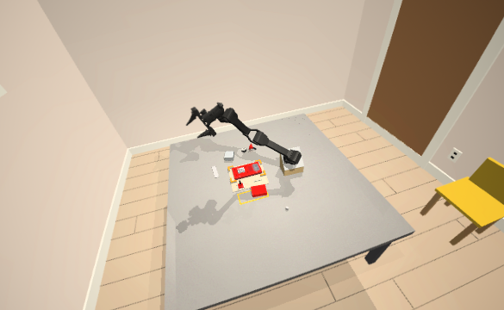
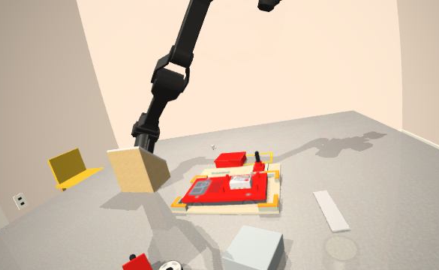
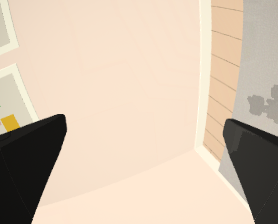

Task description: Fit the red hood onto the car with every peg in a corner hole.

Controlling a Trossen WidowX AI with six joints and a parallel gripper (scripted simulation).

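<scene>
The red hood lies 43 cm below my gripper tip, 32 cm behind it and 14 cm to the left of it. The rest, counted from my gripper tip: wheel (44 cm below, 30 cm to the right, 28 cm behind); grey engine block (43 cm below, 23 cm behind, 5 cm to the right).
</scene>
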